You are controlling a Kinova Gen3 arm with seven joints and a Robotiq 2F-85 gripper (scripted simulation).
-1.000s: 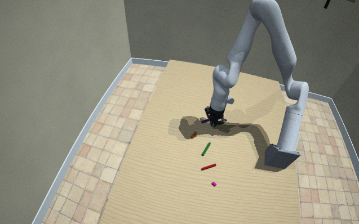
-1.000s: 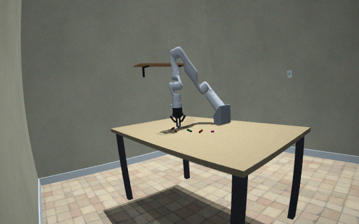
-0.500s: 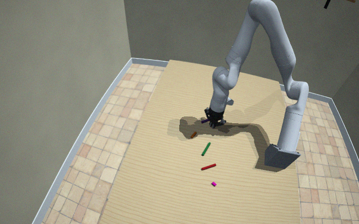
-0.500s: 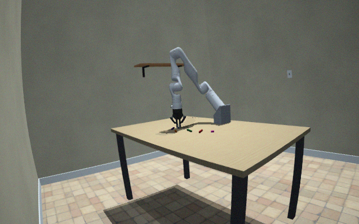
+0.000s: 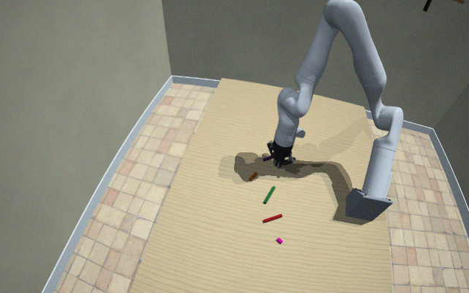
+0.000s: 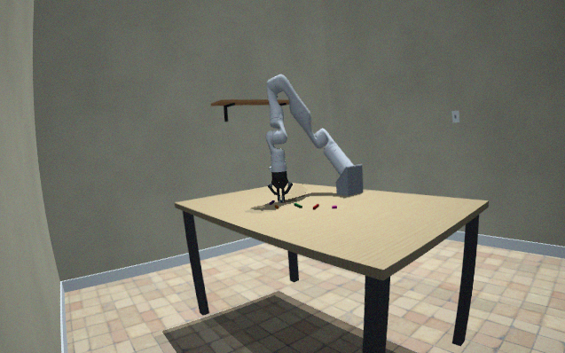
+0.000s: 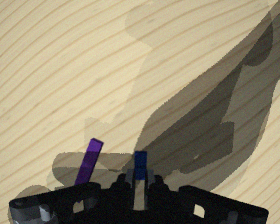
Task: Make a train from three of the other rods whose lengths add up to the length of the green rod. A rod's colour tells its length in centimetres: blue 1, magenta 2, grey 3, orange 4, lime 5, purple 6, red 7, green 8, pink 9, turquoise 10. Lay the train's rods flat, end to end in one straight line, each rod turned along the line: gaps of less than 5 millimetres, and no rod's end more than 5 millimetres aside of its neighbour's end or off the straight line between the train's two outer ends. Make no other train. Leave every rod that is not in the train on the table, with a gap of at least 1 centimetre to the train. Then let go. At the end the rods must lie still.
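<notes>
My gripper is now 30 mm short of the purple rod, 30 mm to the left of it and 10 mm above it. The rest, counted from my hand: green rod (20 mm ahead, 140 mm to the left, 10 mm below); then orange rod (90 mm ahead, 70 mm to the left, 10 mm below); then red rod (240 mm to the left, 10 mm below).
</notes>
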